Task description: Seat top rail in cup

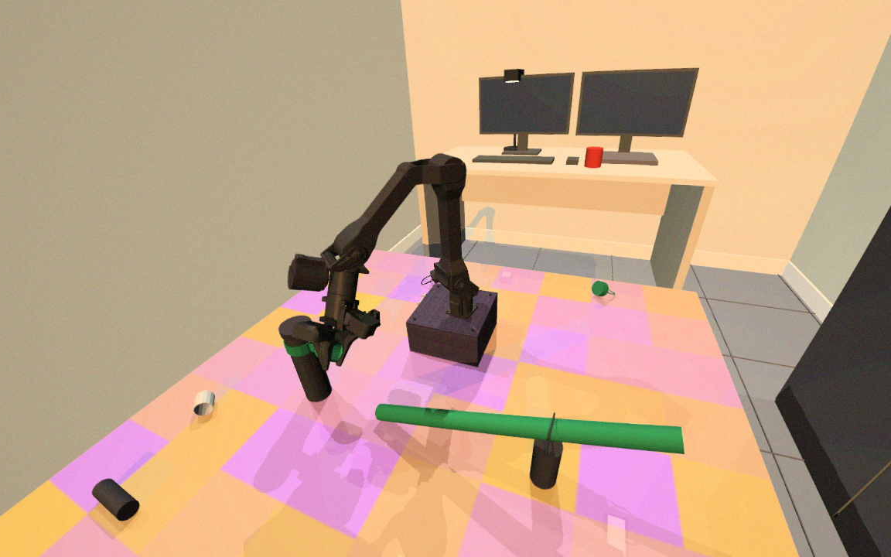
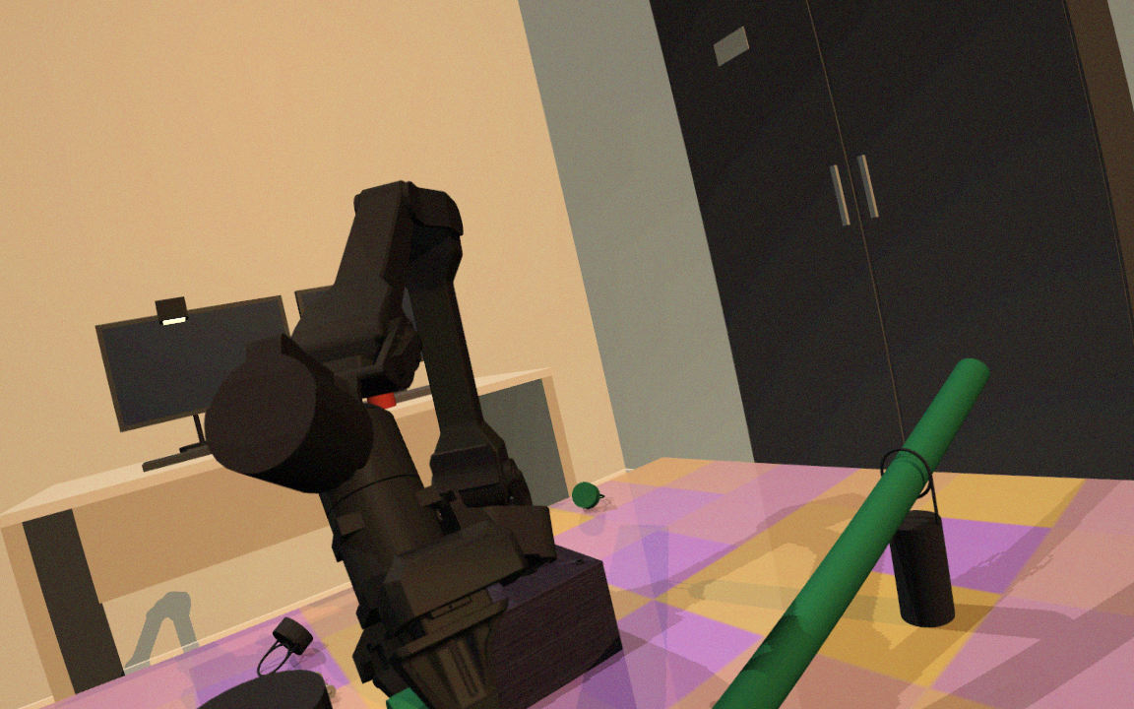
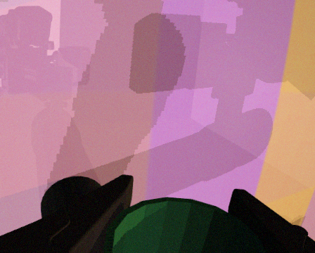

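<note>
Now: gripper tip 3 cm to the left of the green rail-end cup, 3 cm below it and 1 cm past it. From my gripper tip the other things lie so: wire loop cap (43 cm to the left, 7 cm behind, 2 cm below).
</note>
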